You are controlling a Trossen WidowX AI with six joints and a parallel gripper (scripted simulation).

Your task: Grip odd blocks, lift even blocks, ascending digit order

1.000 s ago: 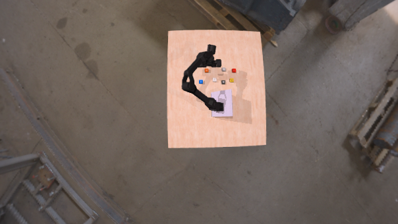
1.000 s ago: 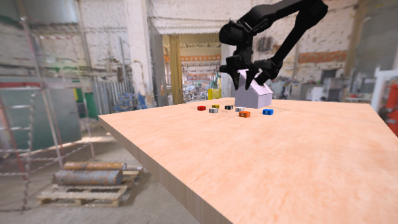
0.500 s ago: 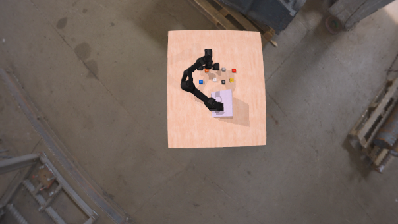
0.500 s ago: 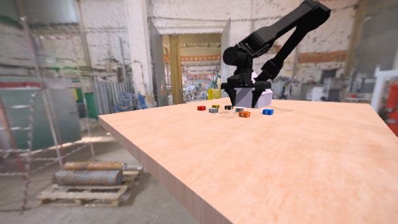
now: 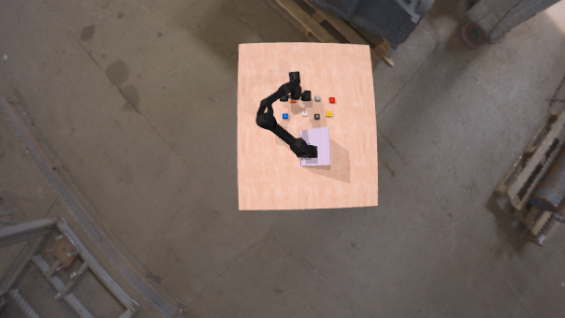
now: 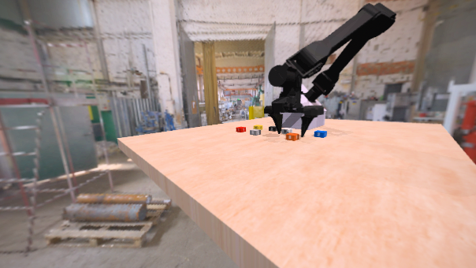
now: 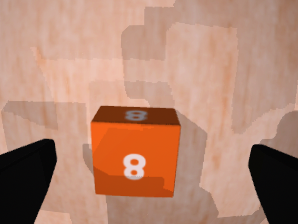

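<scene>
The dark block lies 11 cm behind my gripper tip and 14 cm to the right of it. Also, from my gripper tip: blue block (10 cm behind, 6 cm to the left); orange block (1 cm to the left); white block (9 cm behind, 6 cm to the right).
</scene>
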